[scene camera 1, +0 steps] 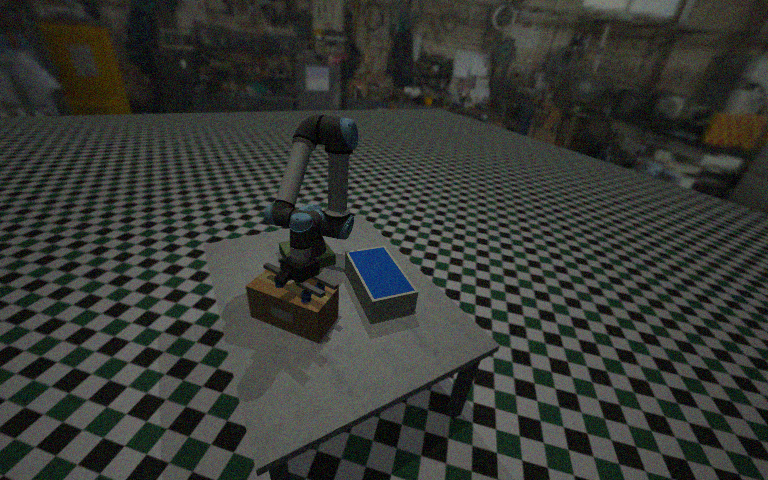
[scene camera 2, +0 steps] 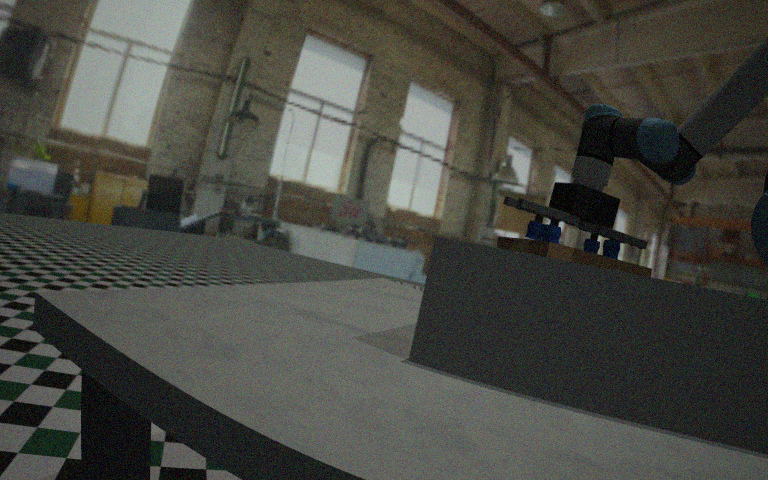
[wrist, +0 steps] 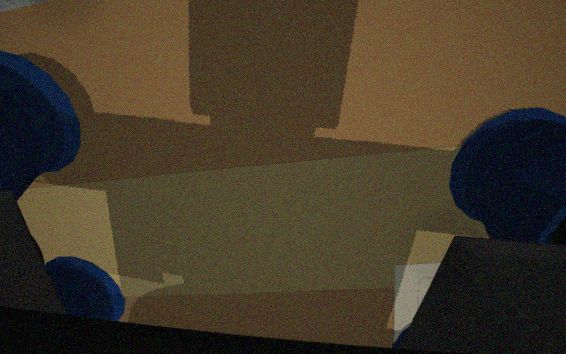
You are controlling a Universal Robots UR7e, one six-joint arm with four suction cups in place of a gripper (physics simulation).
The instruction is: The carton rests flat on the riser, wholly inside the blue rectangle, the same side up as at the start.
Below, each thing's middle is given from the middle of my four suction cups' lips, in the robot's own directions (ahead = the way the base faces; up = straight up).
Labels:
Right now the brown carton (scene camera 1: pixel 282 307) is 90 mm below my suction cup, 20 mm to the right of it and 20 mm behind it. From my suction cup the other things lie so: riser (scene camera 2: pixel 678 357) 360 mm to the left, 110 mm below, 40 mm ahead.

